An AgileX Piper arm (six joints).
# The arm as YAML. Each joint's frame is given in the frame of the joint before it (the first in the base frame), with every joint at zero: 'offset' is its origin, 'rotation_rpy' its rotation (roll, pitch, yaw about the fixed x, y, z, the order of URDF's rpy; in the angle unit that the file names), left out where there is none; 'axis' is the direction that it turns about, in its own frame. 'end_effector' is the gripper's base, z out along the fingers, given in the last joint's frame.
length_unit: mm
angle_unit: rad
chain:
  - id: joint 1
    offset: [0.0, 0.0, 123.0]
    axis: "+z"
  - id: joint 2
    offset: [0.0, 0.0, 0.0]
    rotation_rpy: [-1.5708, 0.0, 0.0]
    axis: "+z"
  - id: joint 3
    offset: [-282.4, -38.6, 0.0]
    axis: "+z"
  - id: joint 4
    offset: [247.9, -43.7, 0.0]
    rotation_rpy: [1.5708, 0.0, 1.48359]
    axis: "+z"
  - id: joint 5
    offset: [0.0, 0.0, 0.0]
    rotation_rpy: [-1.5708, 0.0, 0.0]
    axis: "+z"
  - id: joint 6
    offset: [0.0, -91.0, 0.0]
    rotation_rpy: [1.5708, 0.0, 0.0]
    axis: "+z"
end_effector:
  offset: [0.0, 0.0, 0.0]
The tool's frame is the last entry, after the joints.
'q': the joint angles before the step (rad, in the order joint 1, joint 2, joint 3, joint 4, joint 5, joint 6). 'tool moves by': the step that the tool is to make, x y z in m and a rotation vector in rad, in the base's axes. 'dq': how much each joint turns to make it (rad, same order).
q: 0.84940 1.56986 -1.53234 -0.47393 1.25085 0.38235
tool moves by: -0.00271 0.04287 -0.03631 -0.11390 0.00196 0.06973
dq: 0.10455 0.11990 0.00001 -0.08393 -0.00803 0.04773
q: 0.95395 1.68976 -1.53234 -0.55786 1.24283 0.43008
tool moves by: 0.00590 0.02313 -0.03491 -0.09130 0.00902 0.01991
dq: 0.03287 0.10466 -0.00001 -0.05210 -0.01014 0.03022
